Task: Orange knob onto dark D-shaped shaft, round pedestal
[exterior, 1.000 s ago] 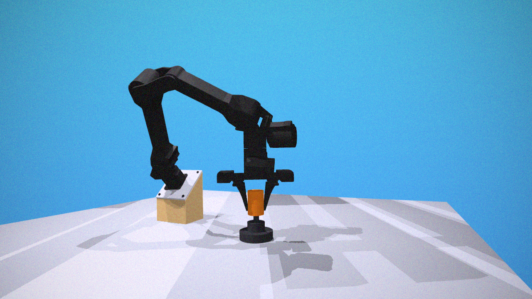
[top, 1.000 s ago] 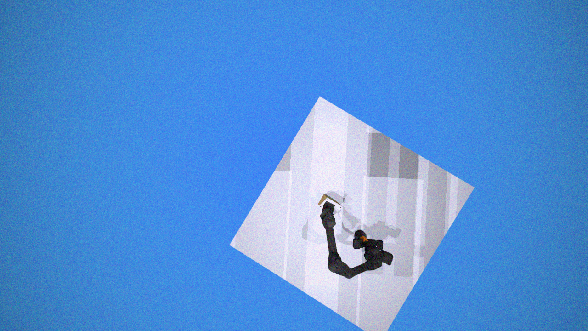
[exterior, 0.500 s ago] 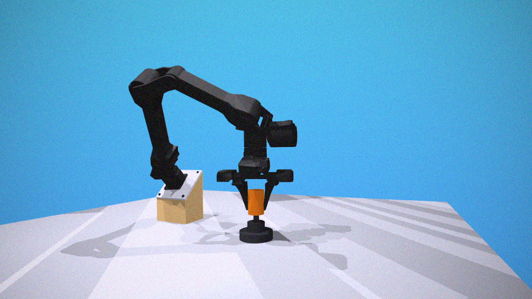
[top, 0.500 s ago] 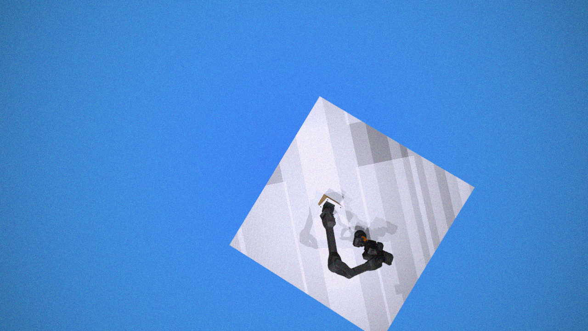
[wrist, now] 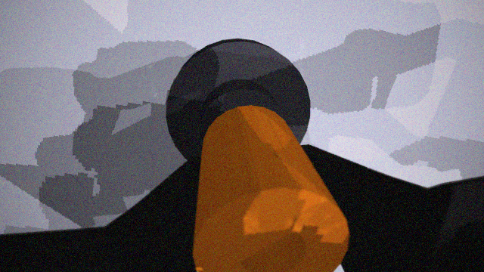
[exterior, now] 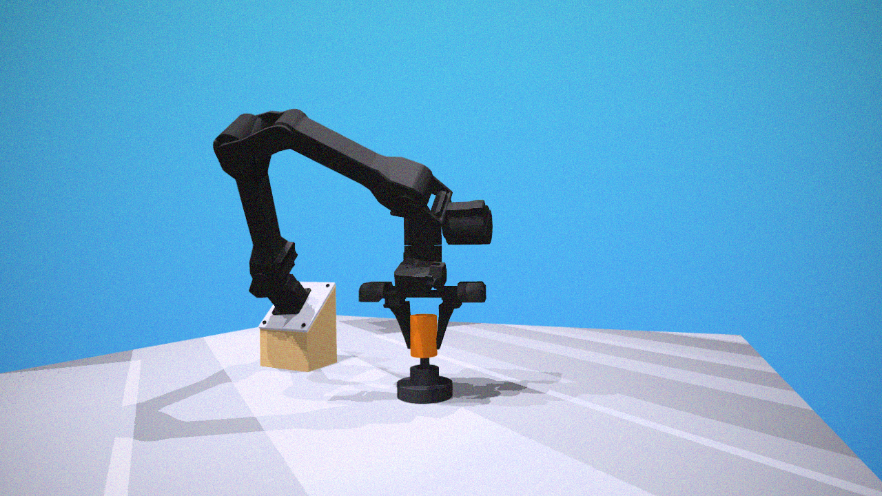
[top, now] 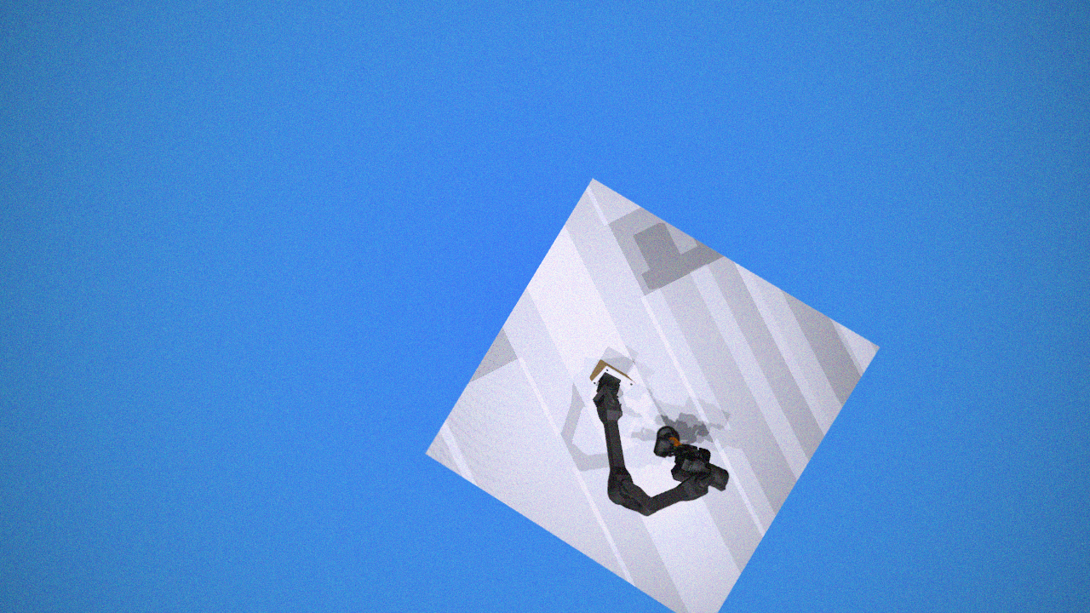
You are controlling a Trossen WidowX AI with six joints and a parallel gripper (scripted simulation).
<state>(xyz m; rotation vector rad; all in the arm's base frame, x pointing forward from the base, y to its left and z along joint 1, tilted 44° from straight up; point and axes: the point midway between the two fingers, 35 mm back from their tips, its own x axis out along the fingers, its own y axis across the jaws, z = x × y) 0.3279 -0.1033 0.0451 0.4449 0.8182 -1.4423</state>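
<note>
Now: the orange knob 20 mm above my gripper tip. Round my gripper tip: pedestal 40 mm below.
</note>
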